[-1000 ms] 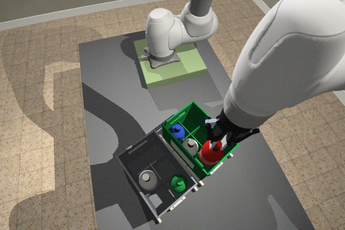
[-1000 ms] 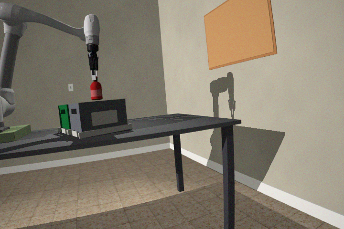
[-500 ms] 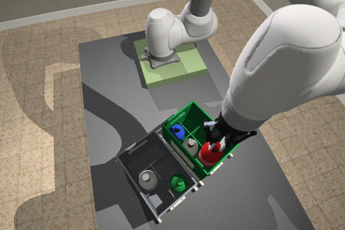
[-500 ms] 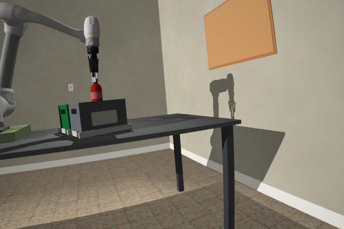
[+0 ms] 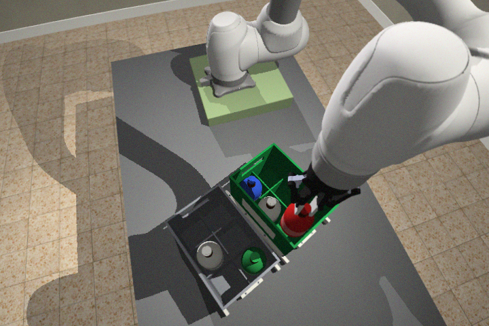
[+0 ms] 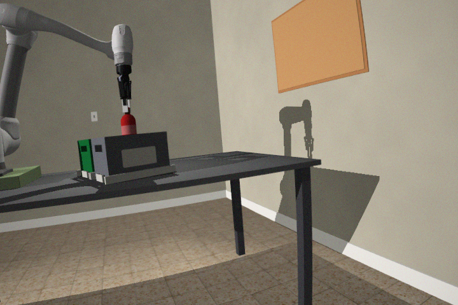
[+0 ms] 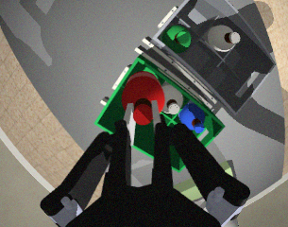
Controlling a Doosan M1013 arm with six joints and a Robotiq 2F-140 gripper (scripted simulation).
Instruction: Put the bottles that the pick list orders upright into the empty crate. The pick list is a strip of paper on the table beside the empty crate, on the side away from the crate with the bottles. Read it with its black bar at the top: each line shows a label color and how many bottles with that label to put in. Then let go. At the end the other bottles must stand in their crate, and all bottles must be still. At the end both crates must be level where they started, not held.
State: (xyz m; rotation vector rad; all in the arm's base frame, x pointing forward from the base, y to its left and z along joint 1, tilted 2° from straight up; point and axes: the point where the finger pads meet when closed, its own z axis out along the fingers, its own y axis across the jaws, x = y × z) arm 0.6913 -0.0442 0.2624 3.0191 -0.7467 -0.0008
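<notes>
My gripper is now 8 cm above the red bottle. The rest, counted from my hand: blue bottle: 16 cm behind, 6 cm to the right, 23 cm below; then green bottle: 5 cm ahead, 13 cm to the right, 23 cm below; then green crate: 10 cm behind, 1 cm to the left, 24 cm below.
</notes>
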